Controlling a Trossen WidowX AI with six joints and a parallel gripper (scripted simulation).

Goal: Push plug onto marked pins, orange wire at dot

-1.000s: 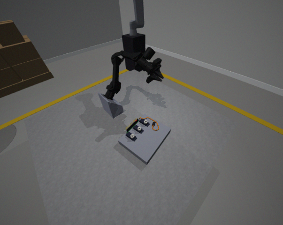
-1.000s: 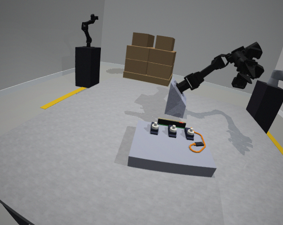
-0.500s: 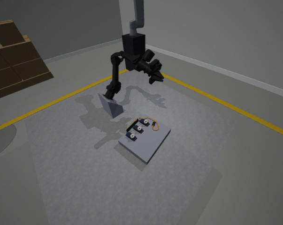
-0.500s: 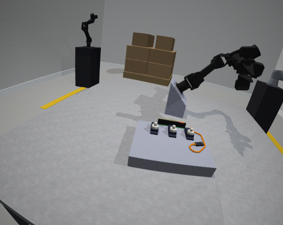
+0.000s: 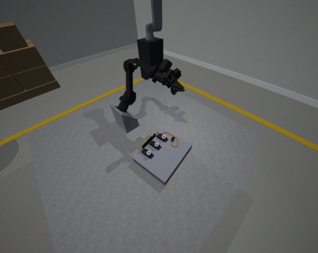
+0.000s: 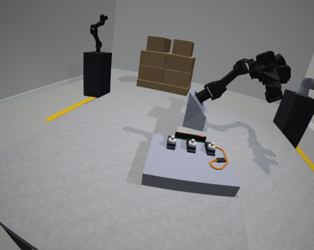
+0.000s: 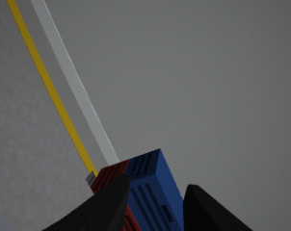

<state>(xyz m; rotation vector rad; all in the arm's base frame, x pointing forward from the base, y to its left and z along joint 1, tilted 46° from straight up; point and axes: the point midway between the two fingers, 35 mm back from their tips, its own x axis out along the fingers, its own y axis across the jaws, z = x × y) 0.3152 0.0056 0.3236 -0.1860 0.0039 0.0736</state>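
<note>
Right now the red band is 280 mm below my gripper tip, 200 mm to the right of it and 60 mm behind it. Also, from my gripper tip: grey holder block 330 mm below, 220 mm to the right, 110 mm ahead; pin row 290 mm below, 240 mm to the right, 50 mm behind.
</note>
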